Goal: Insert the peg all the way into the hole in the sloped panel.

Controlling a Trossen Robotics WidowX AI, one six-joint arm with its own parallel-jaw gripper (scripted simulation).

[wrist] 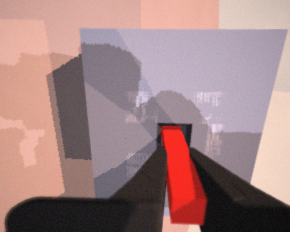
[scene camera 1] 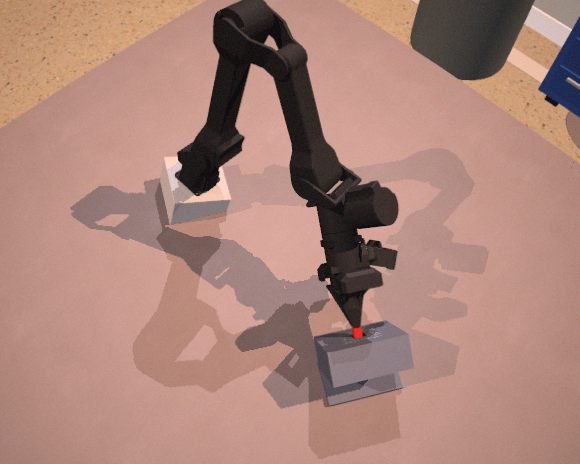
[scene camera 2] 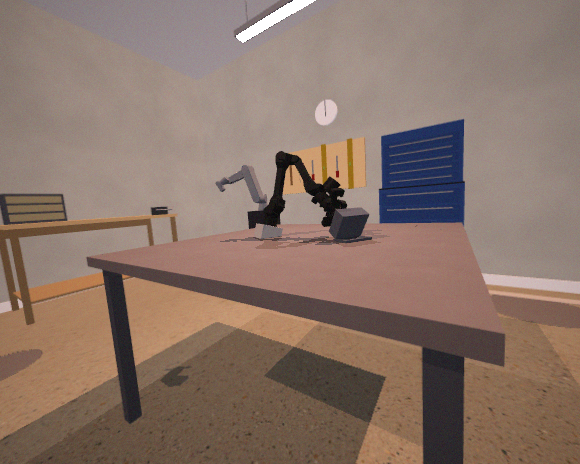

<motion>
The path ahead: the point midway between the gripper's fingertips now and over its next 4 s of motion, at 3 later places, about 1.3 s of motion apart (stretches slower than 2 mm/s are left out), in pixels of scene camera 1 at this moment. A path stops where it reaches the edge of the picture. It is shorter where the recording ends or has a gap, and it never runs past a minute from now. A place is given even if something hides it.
My gripper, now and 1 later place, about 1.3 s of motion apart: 355,326; 345,271
</motion>
